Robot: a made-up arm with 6 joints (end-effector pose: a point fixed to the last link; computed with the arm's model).
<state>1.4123 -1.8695 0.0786 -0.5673 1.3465 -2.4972</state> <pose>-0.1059 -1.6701 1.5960 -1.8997 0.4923 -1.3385</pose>
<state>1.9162 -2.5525 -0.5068 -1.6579 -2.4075 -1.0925</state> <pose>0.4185 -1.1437 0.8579 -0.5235 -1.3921 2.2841</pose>
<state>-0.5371 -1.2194 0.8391 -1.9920 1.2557 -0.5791</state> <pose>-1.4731 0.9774 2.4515 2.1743 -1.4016 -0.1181</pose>
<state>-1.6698 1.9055 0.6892 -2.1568 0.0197 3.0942</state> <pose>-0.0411 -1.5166 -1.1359 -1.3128 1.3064 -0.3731</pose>
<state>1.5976 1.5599 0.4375 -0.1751 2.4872 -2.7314</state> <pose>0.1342 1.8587 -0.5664 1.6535 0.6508 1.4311</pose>
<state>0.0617 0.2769 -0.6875 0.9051 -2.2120 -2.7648</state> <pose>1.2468 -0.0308 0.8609 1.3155 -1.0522 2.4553</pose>
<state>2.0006 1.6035 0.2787 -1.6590 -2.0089 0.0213</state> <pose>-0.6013 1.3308 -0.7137 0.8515 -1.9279 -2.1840</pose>
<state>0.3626 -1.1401 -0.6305 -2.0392 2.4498 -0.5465</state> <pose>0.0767 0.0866 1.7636 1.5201 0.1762 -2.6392</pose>
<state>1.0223 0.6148 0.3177 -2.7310 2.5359 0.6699</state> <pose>0.9507 1.8402 1.2104 -1.4821 1.2515 -1.8197</pose>
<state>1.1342 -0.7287 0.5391 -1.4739 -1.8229 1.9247</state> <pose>-0.0928 -0.2195 2.8865 -0.4528 3.0205 -0.4873</pose>
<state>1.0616 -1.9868 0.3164 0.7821 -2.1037 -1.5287</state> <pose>-0.9518 -1.9426 1.1168 0.5911 0.4186 -0.3337</pose>
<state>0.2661 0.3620 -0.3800 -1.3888 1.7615 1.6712</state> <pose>1.3259 0.3246 0.7988 -2.4655 0.5203 -1.4244</pose>
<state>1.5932 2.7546 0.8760 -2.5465 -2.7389 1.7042</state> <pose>-0.1461 -0.0563 -1.7928 0.9621 0.2196 1.2678</pose>
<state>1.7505 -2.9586 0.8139 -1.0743 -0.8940 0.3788</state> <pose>0.3193 -1.4153 -1.2579 2.2076 -1.6923 -1.3126</pose>
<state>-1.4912 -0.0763 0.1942 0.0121 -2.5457 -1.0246</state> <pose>-0.0290 -1.1870 2.3310 0.6910 2.3540 -0.8355</pose>
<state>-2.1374 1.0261 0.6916 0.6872 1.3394 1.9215</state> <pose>-1.4370 -1.9800 0.9966 1.8747 -0.7666 -0.4794</pose>
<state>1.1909 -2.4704 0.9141 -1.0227 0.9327 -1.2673</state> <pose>-0.7400 -2.0737 -0.5495 -1.6846 0.6466 -0.8308</pose>
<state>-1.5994 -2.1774 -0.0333 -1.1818 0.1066 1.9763</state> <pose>0.0021 1.6995 1.2158 1.1330 0.5529 1.2555</pose>
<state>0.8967 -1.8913 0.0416 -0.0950 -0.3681 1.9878</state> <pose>-0.8893 -1.4331 1.5836 -1.4576 -1.5986 -2.2565</pose>
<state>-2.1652 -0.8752 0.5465 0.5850 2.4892 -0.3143</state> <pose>0.4348 0.8307 2.9057 1.5190 1.6678 -1.0082</pose>
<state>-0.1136 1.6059 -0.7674 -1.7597 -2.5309 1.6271</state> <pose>0.1991 0.0327 -0.1651 1.1292 0.3933 0.1510</pose>
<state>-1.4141 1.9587 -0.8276 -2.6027 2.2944 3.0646</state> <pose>0.1595 0.1529 -0.2020 -1.0612 -0.9202 -2.7302</pose>
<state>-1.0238 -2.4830 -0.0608 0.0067 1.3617 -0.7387</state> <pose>-1.0831 1.5499 0.5721 0.0487 2.3539 -0.1568</pose>
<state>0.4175 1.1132 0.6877 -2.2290 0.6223 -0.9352</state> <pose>2.1629 1.0803 0.5516 1.3262 1.0629 -1.2955</pose>
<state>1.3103 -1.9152 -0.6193 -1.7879 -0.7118 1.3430</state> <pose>-0.2412 -0.6265 1.4969 0.8071 -1.7650 0.2964</pose>
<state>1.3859 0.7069 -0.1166 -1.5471 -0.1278 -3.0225</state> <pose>0.3320 1.6381 0.5086 1.2358 2.5488 -1.2053</pose>
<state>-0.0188 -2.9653 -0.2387 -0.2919 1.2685 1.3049</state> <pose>-1.5050 -0.1393 0.0147 -1.4034 0.3753 2.0137</pose>
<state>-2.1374 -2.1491 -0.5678 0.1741 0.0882 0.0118</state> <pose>0.4684 1.0411 1.3560 1.6953 0.3480 1.3747</pose>
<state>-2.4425 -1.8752 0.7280 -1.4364 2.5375 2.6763</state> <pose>1.7811 1.5377 1.1684 -0.8518 0.3169 2.1072</pose>
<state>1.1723 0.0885 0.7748 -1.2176 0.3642 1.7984</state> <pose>0.5817 1.2246 2.6969 -0.7045 -1.4064 -0.6924</pose>
